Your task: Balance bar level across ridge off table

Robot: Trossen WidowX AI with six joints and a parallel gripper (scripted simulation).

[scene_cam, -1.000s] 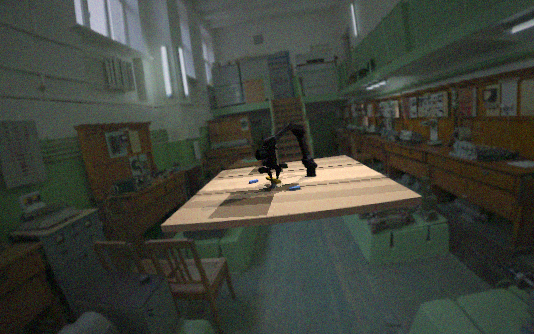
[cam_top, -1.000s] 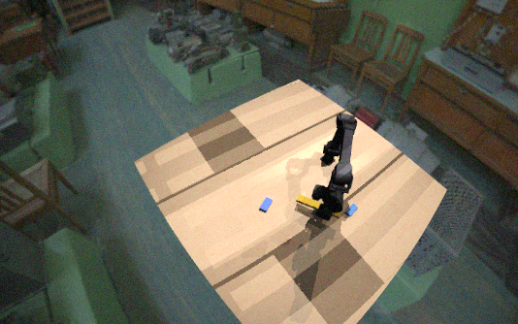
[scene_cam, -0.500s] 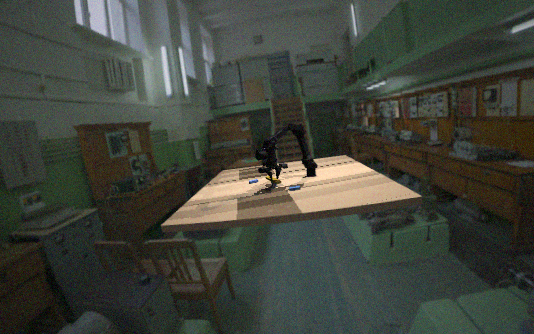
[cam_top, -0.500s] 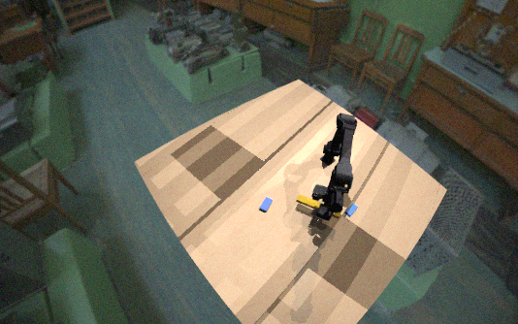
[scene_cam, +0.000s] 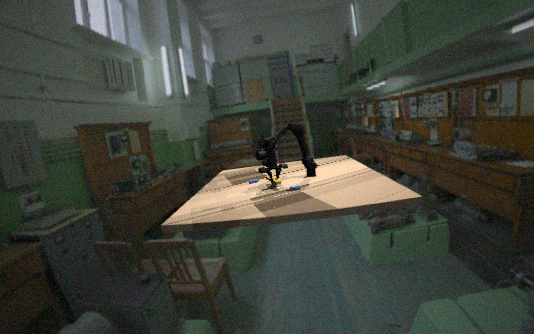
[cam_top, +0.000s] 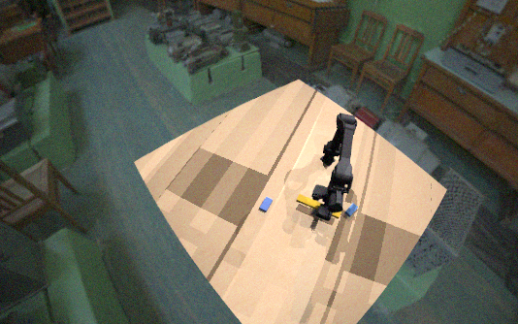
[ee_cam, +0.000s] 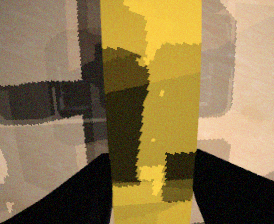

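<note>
My gripper tip is 30 mm to the left of the bar and 10 mm short of it. Round my gripper tip: ridge 30 mm to the right, 10 mm below, 10 mm ahead.
</note>
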